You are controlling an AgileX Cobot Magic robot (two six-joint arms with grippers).
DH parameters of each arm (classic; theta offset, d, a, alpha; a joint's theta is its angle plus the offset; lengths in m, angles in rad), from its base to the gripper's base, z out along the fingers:
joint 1: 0 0.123 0 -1.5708
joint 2: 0.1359 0 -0.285 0
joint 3: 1.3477 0 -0.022 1.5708
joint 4: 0 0.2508 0 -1.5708
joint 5: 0 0 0.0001 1.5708
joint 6: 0 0.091 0 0
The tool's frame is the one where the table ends.
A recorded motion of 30 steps. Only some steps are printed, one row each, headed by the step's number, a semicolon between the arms.
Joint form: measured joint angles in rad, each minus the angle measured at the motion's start. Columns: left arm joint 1, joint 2, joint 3, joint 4, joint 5, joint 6; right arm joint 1, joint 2, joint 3, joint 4, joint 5, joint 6.
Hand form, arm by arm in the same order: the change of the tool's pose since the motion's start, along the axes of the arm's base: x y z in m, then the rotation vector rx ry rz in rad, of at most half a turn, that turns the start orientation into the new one. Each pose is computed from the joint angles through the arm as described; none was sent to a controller.
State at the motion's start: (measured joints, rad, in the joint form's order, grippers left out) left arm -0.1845 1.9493 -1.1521 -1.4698 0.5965 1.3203; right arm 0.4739 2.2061 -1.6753 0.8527 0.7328 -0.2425
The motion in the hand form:
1: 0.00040 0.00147 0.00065 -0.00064 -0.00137 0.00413; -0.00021 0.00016 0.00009 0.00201 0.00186 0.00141
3: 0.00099 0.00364 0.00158 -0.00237 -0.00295 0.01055; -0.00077 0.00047 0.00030 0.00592 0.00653 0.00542
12: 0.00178 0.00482 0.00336 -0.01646 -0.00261 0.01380; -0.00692 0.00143 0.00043 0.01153 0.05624 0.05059
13: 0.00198 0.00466 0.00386 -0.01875 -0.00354 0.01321; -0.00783 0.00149 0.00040 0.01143 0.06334 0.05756
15: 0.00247 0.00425 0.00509 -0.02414 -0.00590 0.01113; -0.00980 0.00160 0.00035 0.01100 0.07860 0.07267
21: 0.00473 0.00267 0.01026 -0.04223 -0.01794 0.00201; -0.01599 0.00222 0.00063 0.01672 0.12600 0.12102
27: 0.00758 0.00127 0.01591 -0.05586 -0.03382 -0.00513; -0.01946 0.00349 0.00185 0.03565 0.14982 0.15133
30: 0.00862 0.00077 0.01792 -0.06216 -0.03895 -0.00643; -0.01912 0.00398 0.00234 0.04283 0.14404 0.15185
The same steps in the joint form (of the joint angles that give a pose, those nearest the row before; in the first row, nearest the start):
1: 0.0038 -0.0016 0.0000 -0.0003 0.0000 -0.0002; 0.0000 0.0000 0.0000 0.0029 0.0023 -0.0015
3: 0.0095 -0.0038 0.0000 -0.0014 0.0004 -0.0008; 0.0000 -0.0001 0.0000 0.0085 0.0085 -0.0046
12: 0.0149 -0.0049 -0.0028 -0.0096 0.0112 -0.0020; 0.0000 -0.0012 0.0000 0.0159 0.0763 -0.0071
13: 0.0150 -0.0050 -0.0042 -0.0108 0.0131 -0.0020; 0.0000 -0.0014 0.0000 0.0158 0.0864 -0.0072
15: 0.0151 -0.0052 -0.0077 -0.0131 0.0179 -0.0020; 0.0000 -0.0016 0.0000 0.0152 0.1080 -0.0072
21: 0.0154 -0.0058 -0.0237 -0.0193 0.0351 -0.0020; 0.0000 -0.0020 0.0000 0.0231 0.1759 -0.0138
27: 0.0154 -0.0063 -0.0423 -0.0232 0.0472 -0.0022; 0.0000 -0.0020 0.0000 0.0469 0.2142 -0.0315
30: 0.0154 -0.0063 -0.0488 -0.0266 0.0515 -0.0023; 0.0000 -0.0020 0.0000 0.0563 0.2106 -0.0407

